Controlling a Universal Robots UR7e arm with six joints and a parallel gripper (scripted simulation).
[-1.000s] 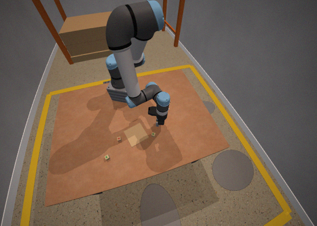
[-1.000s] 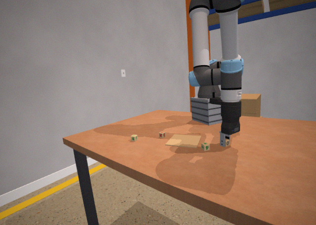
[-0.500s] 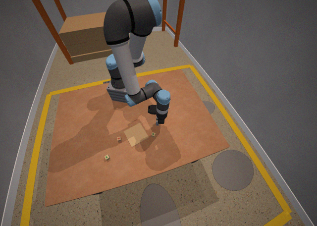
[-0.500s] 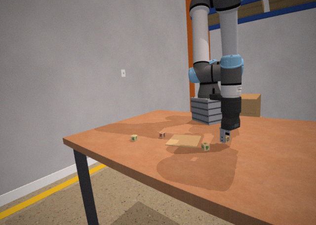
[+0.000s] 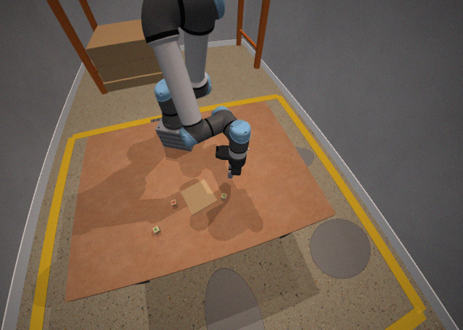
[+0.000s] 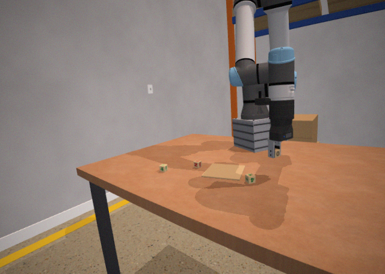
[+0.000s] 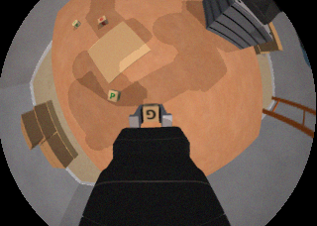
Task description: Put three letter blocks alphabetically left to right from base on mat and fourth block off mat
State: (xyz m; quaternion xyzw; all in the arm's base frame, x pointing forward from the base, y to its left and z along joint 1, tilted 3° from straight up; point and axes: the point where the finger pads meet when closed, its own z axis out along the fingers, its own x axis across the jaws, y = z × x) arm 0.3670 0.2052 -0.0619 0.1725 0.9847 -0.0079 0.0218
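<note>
My gripper is now 18 cm to the left of the tan mat, 9 cm above it and 4 cm short of it.
</note>
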